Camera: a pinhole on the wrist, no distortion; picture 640 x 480 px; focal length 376.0 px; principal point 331.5 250.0 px. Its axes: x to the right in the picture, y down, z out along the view. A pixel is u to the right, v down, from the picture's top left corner.
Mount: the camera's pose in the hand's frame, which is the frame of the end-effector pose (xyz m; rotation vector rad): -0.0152 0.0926 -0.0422 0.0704 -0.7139 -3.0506
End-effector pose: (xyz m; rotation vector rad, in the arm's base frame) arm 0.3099 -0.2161 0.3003 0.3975 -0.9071 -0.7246
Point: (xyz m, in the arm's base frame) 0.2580 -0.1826 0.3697
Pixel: outside the picture
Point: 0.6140 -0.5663 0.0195
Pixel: behind the camera
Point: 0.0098 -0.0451 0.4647
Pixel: 460.1 426.8
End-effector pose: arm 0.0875 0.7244 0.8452 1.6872 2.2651 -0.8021
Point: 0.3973 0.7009 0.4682
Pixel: 250.4 132.4
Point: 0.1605 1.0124 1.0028
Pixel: behind the camera
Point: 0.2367 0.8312 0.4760
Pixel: 38.5 200.0
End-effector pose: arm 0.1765 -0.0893 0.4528 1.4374 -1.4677 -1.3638
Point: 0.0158 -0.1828 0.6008
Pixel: 80.1 174.2
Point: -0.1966 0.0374 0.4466
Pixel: 354.2 453.5
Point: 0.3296 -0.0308 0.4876
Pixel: behind the camera
